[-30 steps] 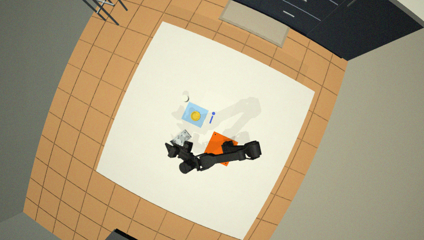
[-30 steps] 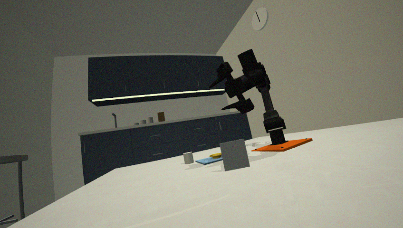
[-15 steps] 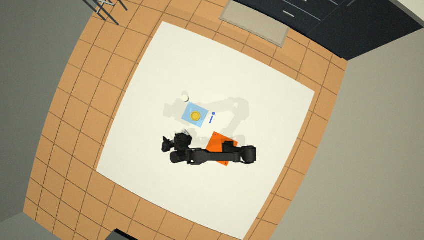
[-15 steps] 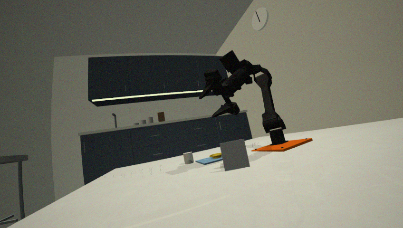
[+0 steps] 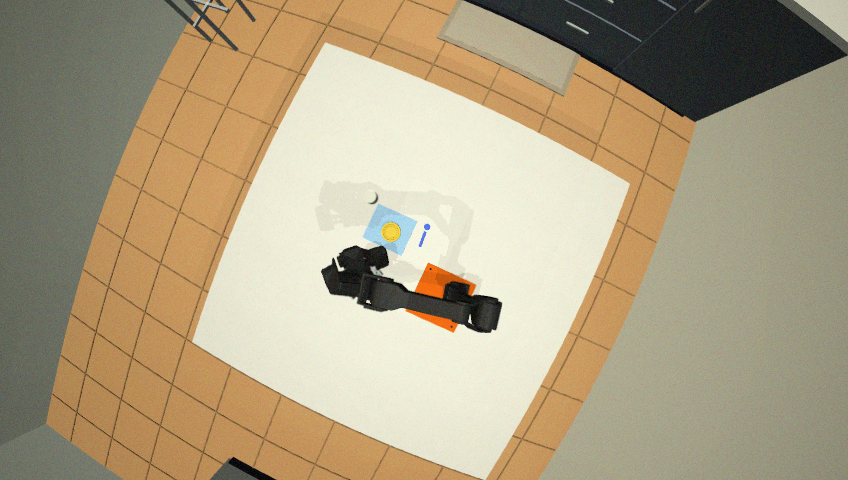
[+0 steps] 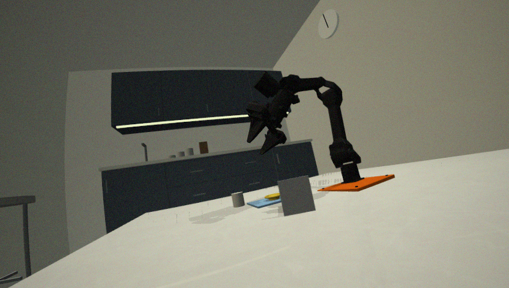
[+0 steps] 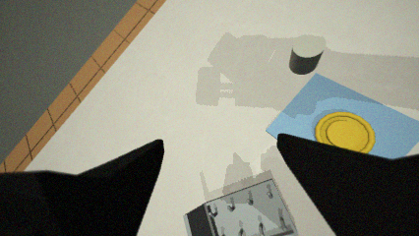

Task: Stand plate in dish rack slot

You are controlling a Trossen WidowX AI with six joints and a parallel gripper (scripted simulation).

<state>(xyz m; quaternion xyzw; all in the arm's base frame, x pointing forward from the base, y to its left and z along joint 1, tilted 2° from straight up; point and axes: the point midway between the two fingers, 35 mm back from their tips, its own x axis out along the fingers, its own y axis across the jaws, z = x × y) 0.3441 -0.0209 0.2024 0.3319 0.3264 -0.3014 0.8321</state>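
The yellow plate lies 9 cm behind my gripper tip, 10 cm to the right of it and 16 cm below it. The rest, counted from my gripper tip: light blue mat 8 cm behind, 10 cm to the right, 18 cm below; then white cup 1 cm ahead, 19 cm to the right, 16 cm below; then grey dish rack 4 cm behind, 8 cm to the left, 16 cm below.
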